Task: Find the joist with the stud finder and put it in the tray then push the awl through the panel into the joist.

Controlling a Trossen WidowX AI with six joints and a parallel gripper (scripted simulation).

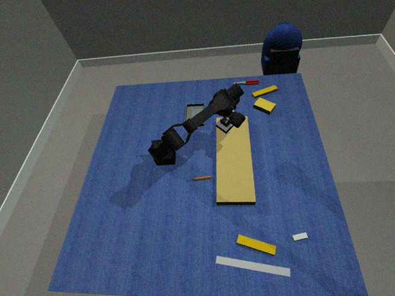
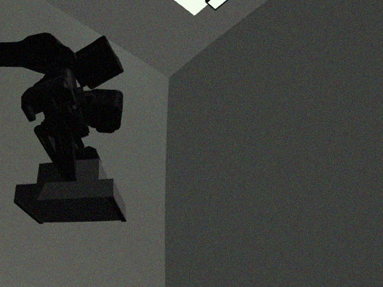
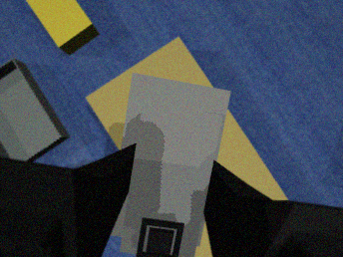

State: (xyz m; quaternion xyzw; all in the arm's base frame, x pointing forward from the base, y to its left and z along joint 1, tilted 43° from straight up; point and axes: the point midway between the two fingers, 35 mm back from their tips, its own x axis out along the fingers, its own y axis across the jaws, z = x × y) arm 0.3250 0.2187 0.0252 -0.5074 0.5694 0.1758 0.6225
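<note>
Right now the stud finder is 2 cm to the right of my gripper tip, 2 cm above it and 1 cm behind it. The rest, counted from my gripper tip: square light (3 cm to the right, 3 cm above, 2 cm behind); orange-handled awl (26 cm to the right, 18 cm below, 16 cm behind); grey tray (23 cm behind, 17 cm to the left, 17 cm below).
</note>
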